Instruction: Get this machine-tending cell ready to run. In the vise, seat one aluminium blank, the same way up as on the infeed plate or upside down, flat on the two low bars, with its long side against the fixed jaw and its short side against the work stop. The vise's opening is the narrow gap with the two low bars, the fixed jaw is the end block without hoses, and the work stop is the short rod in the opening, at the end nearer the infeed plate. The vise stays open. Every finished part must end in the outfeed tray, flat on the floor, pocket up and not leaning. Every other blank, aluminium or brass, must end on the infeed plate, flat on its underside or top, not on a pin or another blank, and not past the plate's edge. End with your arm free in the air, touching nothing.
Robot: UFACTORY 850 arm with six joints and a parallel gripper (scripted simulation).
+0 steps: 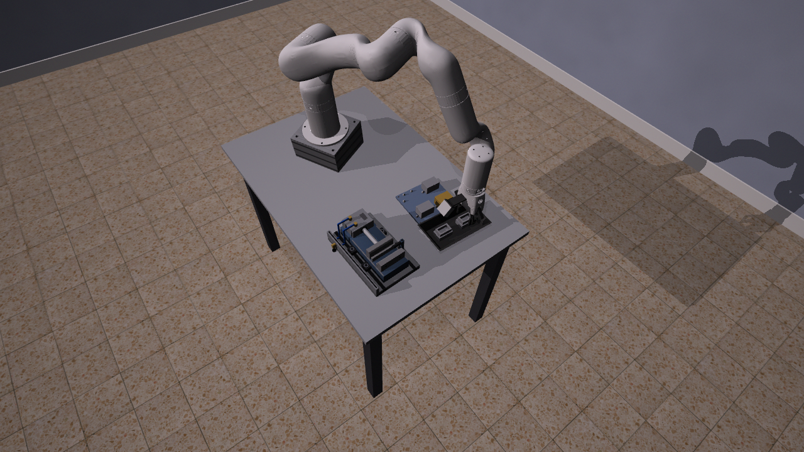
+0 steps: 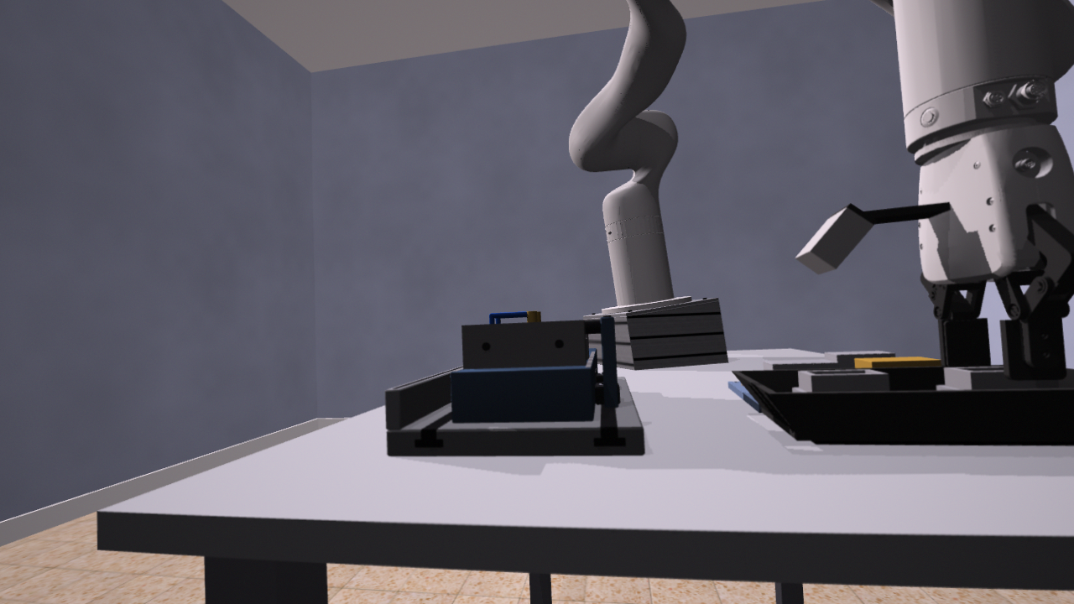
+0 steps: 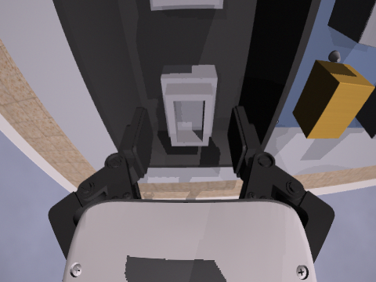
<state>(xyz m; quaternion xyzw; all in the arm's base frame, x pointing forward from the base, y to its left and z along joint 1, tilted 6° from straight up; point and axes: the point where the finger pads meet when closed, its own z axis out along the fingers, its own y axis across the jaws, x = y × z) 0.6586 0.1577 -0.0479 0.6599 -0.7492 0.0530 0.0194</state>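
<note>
The aluminium blank is 21 cm behind my hand, 3 cm below it and 2 cm to the left of it. From my hand the other things lie so: brass blank: 13 cm behind, 3 cm below, 1 cm to the left.
</note>
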